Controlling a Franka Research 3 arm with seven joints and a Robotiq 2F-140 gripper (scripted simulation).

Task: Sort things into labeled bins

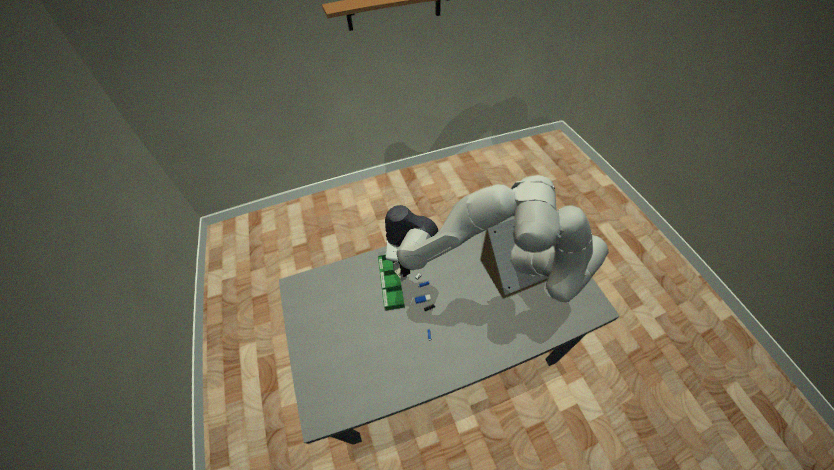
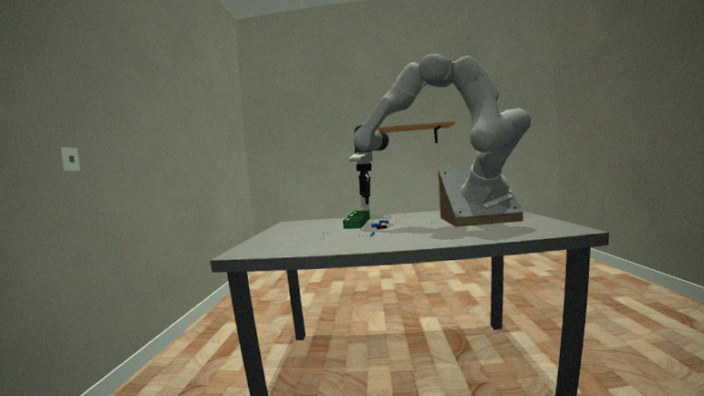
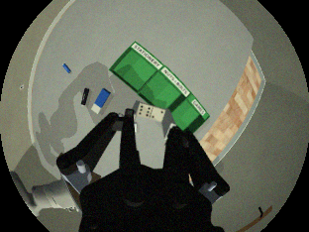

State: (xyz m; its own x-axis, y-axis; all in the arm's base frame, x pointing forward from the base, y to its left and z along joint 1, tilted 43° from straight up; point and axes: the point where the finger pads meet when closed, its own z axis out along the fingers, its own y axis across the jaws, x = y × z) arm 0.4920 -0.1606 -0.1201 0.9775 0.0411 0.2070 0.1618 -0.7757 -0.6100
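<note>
The pale grey piece is 8 cm behind my hand, 1 cm to the left of it and 9 cm below it. Round my hand: green bin 4 cm ahead, 2 cm to the right, 8 cm below; white thing 3 cm below; blue-and-white piece 5 cm behind, 12 cm to the left, 10 cm below.
</note>
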